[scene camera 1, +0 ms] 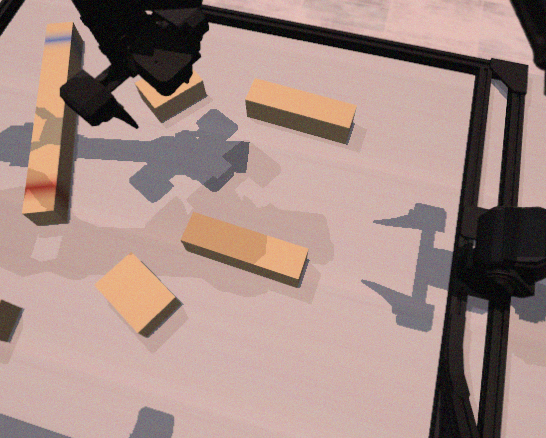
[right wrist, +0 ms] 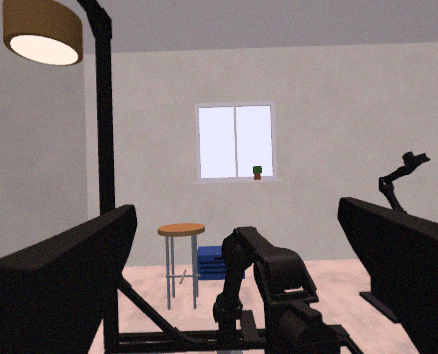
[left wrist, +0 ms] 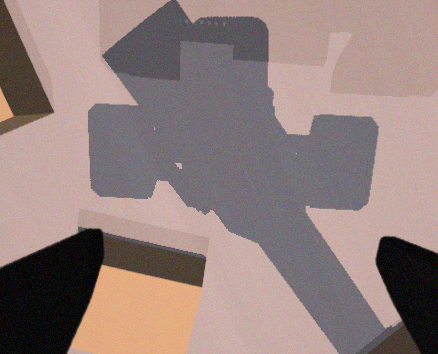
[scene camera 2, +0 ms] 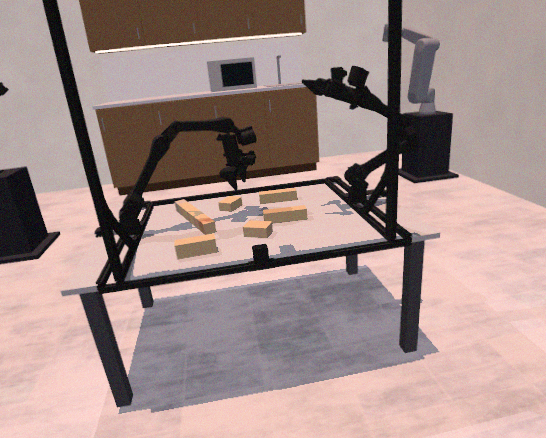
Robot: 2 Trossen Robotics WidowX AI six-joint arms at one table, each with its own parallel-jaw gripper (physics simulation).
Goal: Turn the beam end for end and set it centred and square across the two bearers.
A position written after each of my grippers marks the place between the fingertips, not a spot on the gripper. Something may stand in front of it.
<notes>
My left gripper [scene camera 1: 161, 104] is open, with nothing in its grasp. Also in view: a long beam [scene camera 1: 46, 200]. My right gripper [scene camera 2: 304, 81] is open, with nothing in its grasp.
My left gripper also shows in the left wrist view [left wrist: 243, 246] and in scene camera 2 [scene camera 2: 240, 186]. My right gripper is seen too in the right wrist view [right wrist: 237, 210]. The right wrist view does not show the long beam: it is out of frame.
</notes>
